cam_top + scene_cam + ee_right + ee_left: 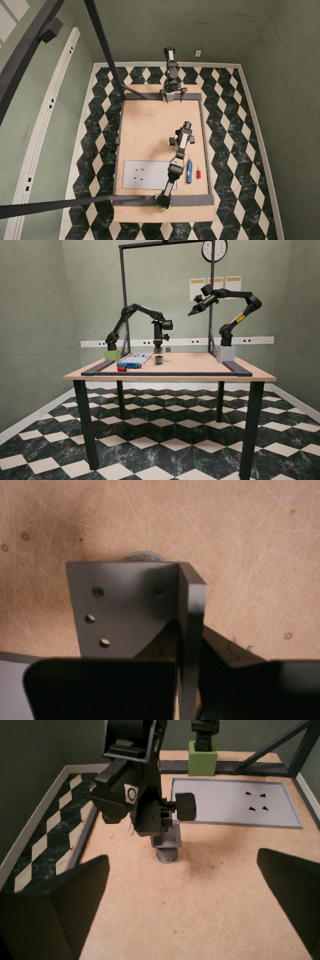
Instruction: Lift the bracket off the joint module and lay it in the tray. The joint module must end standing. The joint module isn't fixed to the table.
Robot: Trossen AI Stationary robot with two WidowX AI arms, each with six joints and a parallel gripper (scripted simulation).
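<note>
Right now the flat grey tray is 220 mm behind my right hand, 240 mm to the right of it and 130 mm below it. Round my right hand: small red tool (160 mm ahead, 200 mm to the right, 120 mm below); grey angle bracket (30 mm behind, 10 mm to the right, 30 mm below); joint module (30 mm behind, 100 mm below).
</note>
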